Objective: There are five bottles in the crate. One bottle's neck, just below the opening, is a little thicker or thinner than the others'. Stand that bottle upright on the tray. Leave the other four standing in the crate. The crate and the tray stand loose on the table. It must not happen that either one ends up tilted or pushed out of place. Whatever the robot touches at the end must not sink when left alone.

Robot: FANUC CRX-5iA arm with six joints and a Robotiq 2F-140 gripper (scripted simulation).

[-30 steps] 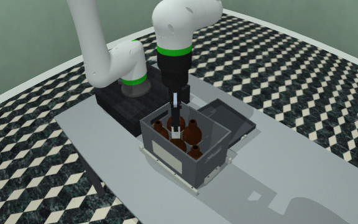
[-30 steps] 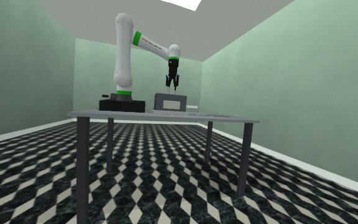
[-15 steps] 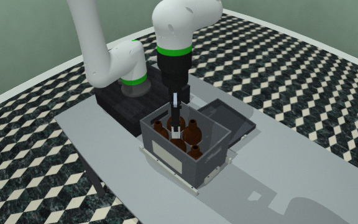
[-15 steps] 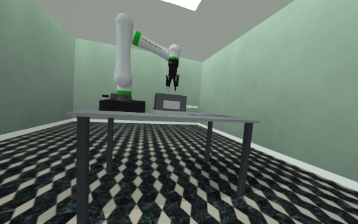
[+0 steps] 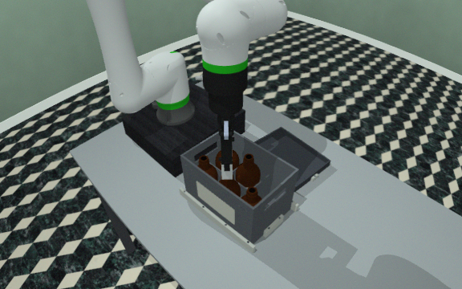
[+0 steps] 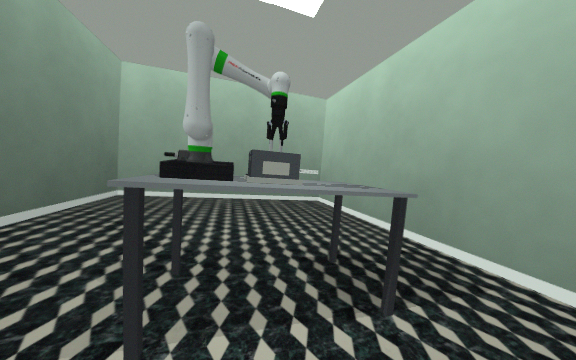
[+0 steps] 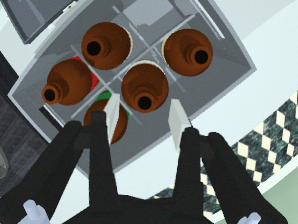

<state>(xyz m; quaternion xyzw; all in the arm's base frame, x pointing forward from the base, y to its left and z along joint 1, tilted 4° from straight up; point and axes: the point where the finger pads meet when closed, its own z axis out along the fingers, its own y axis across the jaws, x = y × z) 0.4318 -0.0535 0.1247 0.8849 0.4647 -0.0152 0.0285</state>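
The brown bottle is 120 mm below my hand. The rest, counted from my hand: glass bottle 120 mm below, 100 mm behind, 70 mm to the left; then crate 130 mm below, 40 mm to the left, 10 mm behind; then dark grey tray 300 mm to the left, 200 mm below, 60 mm behind.
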